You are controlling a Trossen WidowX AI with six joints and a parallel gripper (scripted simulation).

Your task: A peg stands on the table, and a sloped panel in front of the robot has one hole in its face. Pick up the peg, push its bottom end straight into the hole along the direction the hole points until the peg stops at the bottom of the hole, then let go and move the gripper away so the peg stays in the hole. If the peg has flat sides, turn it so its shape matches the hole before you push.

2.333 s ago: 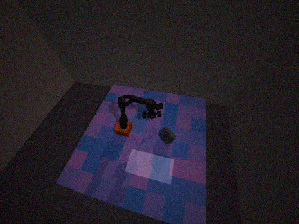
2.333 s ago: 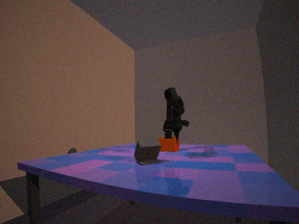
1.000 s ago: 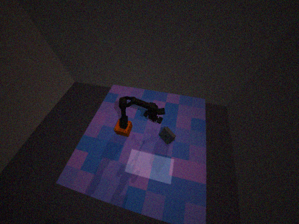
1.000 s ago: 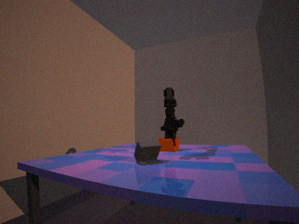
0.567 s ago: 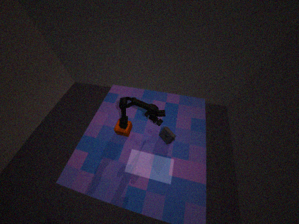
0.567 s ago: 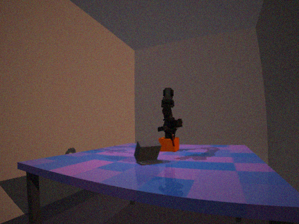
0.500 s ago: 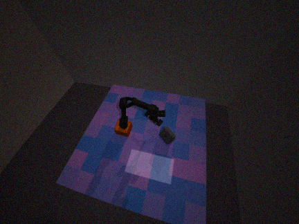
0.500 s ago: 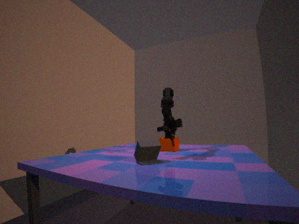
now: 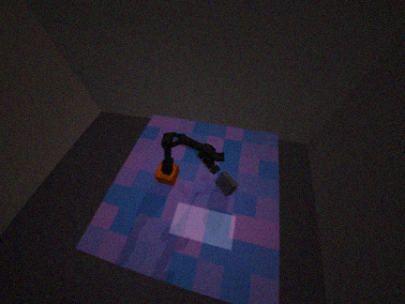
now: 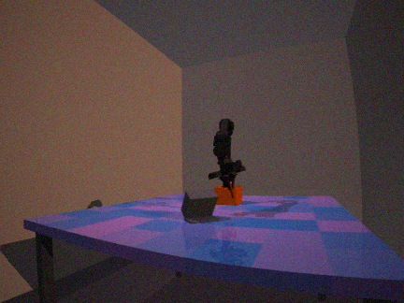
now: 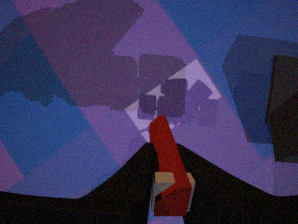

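My gripper tip is 170 mm short of the dark grey sloped panel, 80 mm to the left of it and 50 mm above it. The rest, counted from my gripper tip: dark red peg (20 mm above).
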